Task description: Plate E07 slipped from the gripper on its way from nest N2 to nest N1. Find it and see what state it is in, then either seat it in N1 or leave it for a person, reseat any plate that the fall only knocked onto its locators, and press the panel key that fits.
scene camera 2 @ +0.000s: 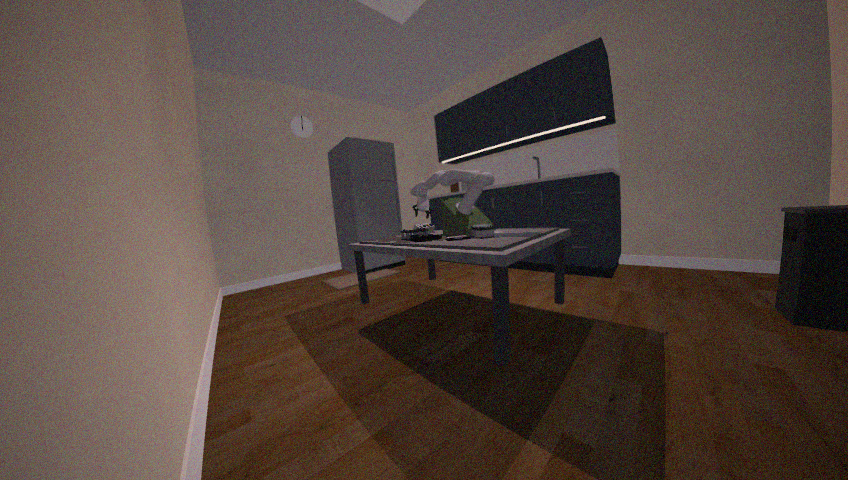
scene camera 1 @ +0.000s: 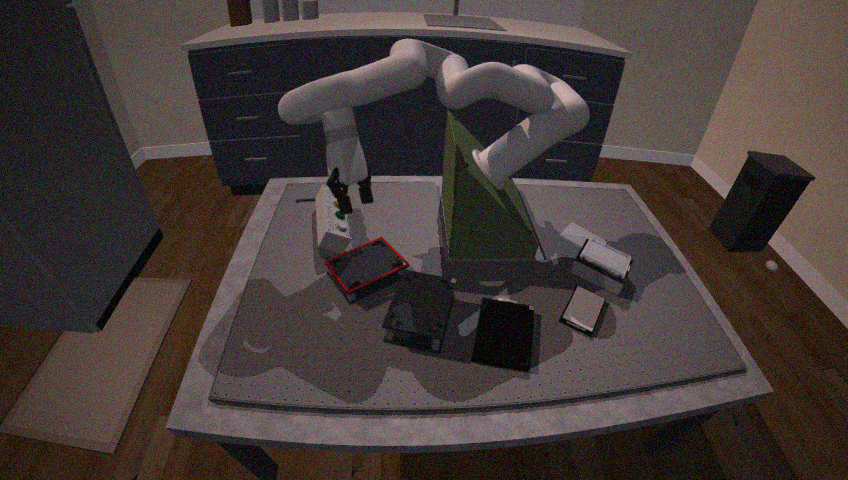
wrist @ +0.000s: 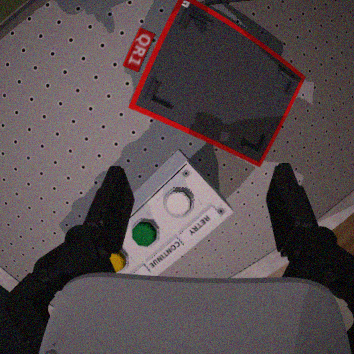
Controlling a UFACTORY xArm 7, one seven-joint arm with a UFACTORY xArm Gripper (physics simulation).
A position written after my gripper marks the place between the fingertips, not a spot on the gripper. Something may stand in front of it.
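There is a white-topped plate (scene camera 1: 582,312) here, and I see a white well plate (scene camera 1: 610,259) as well. In the wrist view the white-topped plate is out of frame, and the white well plate is out of frame in the wrist view too. My own gripper (scene camera 1: 357,208), which I also see at (wrist: 198,181), is open and holds nothing.
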